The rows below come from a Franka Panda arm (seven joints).
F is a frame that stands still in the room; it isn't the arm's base.
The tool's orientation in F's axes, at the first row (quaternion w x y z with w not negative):
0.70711 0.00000 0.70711 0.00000
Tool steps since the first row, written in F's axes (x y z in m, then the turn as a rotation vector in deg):
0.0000 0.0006 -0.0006 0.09 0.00 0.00
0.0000 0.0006 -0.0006 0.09 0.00 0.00
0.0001 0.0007 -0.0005 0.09 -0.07 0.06
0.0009 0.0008 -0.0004 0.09 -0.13 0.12
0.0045 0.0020 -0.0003 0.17 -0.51 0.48
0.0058 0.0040 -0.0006 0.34 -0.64 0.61
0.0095 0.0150 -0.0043 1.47 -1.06 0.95
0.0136 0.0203 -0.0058 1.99 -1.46 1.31
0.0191 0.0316 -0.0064 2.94 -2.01 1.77
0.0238 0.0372 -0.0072 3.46 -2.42 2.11
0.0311 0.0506 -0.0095 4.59 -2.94 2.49
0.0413 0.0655 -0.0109 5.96 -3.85 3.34
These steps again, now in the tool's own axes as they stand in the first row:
0.0006 0.0006 0.0000 0.00 0.00 0.09
0.0006 0.0006 0.0000 0.00 0.00 0.09
0.0005 0.0007 0.0001 -0.06 -0.07 0.09
0.0004 0.0008 0.0009 -0.12 -0.13 0.09
0.0003 0.0020 0.0045 -0.48 -0.51 0.17
0.0006 0.0040 0.0058 -0.61 -0.64 0.34
0.0043 0.0150 0.0095 -0.95 -1.06 1.47
0.0058 0.0203 0.0136 -1.31 -1.46 1.99
0.0064 0.0316 0.0191 -1.77 -2.01 2.94
0.0072 0.0372 0.0238 -2.11 -2.42 3.46
0.0095 0.0506 0.0311 -2.49 -2.94 4.59
0.0109 0.0655 0.0413 -3.34 -3.85 5.96

